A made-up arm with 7 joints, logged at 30 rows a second.
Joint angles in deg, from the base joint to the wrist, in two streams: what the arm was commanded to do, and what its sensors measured. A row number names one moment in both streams.
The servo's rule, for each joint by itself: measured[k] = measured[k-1] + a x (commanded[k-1-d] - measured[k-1]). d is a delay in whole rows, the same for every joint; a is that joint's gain. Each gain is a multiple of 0.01, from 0.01 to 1. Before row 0 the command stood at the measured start. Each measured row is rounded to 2 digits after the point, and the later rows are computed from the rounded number. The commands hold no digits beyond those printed.
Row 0, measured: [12.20 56.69 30.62 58.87 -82.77 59.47 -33.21]
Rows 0 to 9, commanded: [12.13 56.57 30.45 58.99 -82.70 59.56 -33.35]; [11.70 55.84 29.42 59.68 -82.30 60.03 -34.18]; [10.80 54.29 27.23 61.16 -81.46 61.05 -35.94]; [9.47 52.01 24.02 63.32 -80.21 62.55 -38.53]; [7.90 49.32 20.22 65.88 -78.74 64.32 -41.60]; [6.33 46.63 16.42 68.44 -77.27 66.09 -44.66]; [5.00 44.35 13.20 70.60 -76.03 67.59 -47.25]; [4.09 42.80 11.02 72.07 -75.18 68.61 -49.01]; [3.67 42.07 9.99 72.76 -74.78 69.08 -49.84]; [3.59 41.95 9.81 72.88 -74.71 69.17 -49.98]
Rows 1 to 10, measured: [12.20 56.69 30.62 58.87 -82.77 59.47 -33.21]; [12.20 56.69 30.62 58.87 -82.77 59.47 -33.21]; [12.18 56.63 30.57 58.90 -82.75 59.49 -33.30]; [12.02 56.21 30.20 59.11 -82.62 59.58 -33.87]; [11.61 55.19 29.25 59.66 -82.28 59.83 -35.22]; [10.88 53.50 27.58 60.65 -81.68 60.29 -37.37]; [9.87 51.28 25.22 62.06 -80.83 60.98 -40.12]; [8.67 48.82 22.40 63.78 -79.80 61.85 -43.07]; [7.42 46.45 19.46 65.62 -78.71 62.83 -45.79]; [6.29 44.52 16.76 67.36 -77.69 63.81 -47.88]
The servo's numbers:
d 2
a 0.34 0.53 0.32 0.27 0.29 0.17 0.65

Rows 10 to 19, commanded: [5.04 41.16 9.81 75.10 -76.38 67.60 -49.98]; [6.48 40.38 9.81 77.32 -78.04 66.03 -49.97]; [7.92 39.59 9.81 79.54 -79.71 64.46 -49.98]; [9.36 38.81 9.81 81.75 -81.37 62.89 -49.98]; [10.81 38.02 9.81 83.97 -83.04 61.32 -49.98]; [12.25 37.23 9.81 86.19 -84.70 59.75 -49.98]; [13.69 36.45 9.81 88.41 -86.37 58.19 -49.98]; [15.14 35.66 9.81 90.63 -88.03 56.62 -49.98]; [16.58 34.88 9.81 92.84 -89.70 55.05 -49.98]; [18.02 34.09 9.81 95.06 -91.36 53.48 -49.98]
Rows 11 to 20, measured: [5.40 43.22 14.59 68.82 -76.85 64.71 -49.15]; [4.78 42.55 13.06 69.92 -76.23 65.47 -49.69]; [4.87 41.81 12.02 71.32 -76.27 65.83 -49.88]; [5.42 41.05 11.31 72.94 -76.78 65.86 -49.94]; [6.27 40.28 10.83 74.72 -77.63 65.62 -49.97]; [7.32 39.50 10.50 76.62 -78.71 65.16 -49.98]; [8.51 38.72 10.28 78.60 -79.97 64.51 -49.98]; [9.78 37.93 10.13 80.65 -81.34 63.70 -49.98]; [11.11 37.15 10.03 82.75 -82.80 62.76 -49.98]; [12.48 36.36 9.96 84.88 -84.32 61.72 -49.98]
